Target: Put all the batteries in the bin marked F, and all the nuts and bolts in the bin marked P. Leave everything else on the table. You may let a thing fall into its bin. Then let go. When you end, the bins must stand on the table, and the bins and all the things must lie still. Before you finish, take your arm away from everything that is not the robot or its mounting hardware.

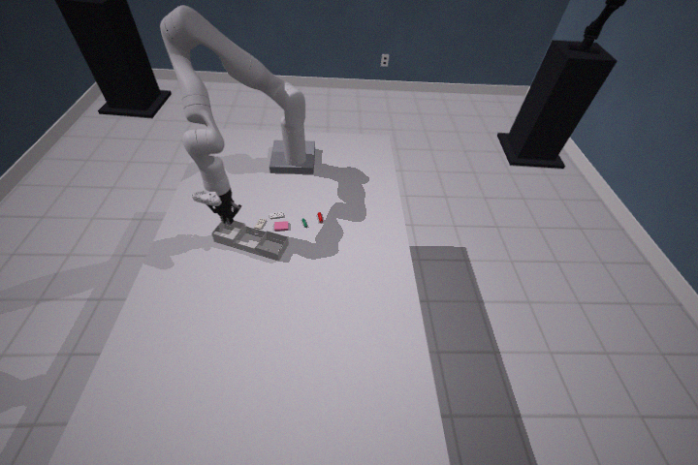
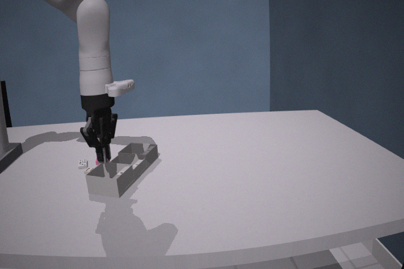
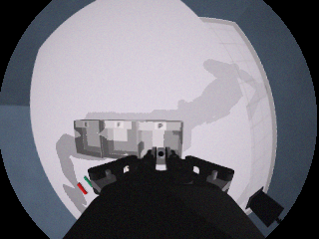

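Right now my hand is 11 cm past the red battery, 31 cm to the right of it and 8 cm above it. From my hand the other things lie so: grey nut (2 cm below); then cream domino-like tile (6 cm behind, 9 cm to the left, 8 cm below); then grey three-part bin (3 cm ahead, 8 cm to the left, 6 cm below).
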